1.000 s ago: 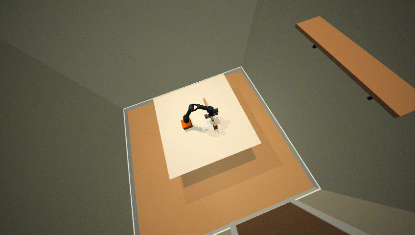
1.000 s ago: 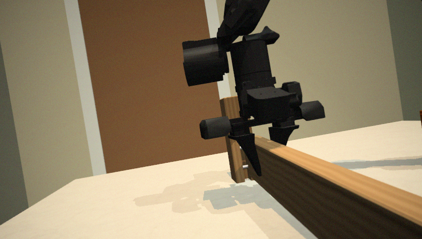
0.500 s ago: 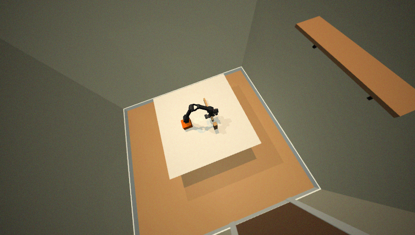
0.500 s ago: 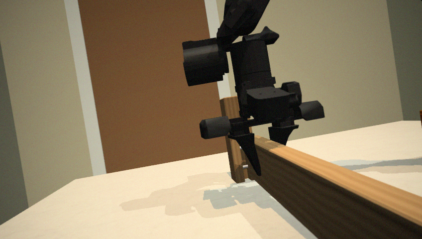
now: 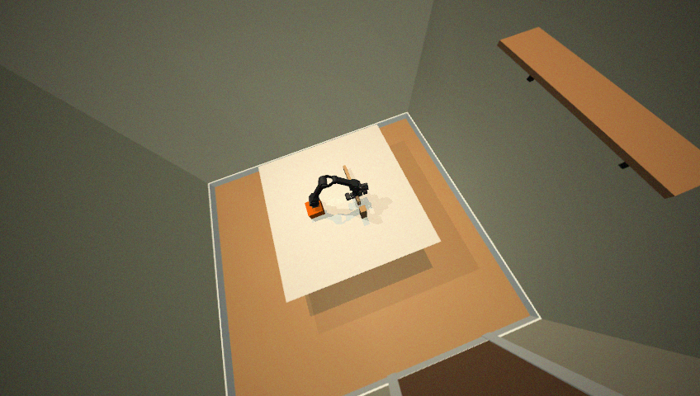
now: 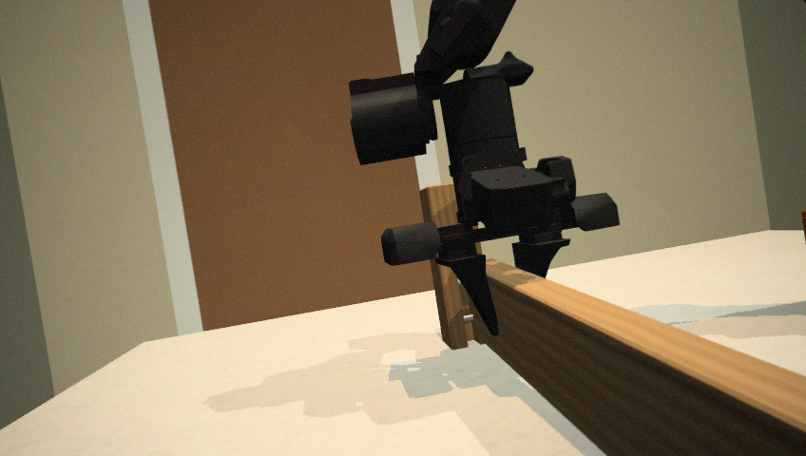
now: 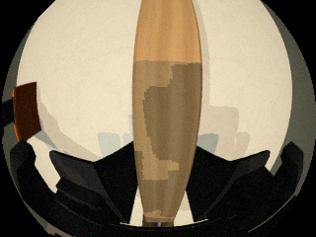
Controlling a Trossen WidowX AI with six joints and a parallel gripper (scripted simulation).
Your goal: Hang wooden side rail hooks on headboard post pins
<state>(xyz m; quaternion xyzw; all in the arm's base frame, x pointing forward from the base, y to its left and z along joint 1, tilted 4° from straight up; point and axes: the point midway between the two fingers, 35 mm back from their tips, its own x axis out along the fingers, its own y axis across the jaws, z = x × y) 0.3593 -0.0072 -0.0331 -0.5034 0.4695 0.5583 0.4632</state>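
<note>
Now: the wooden headboard post 20 mm ahead of my gripper tip, 160 mm to the right of it and 40 mm above it.
</note>
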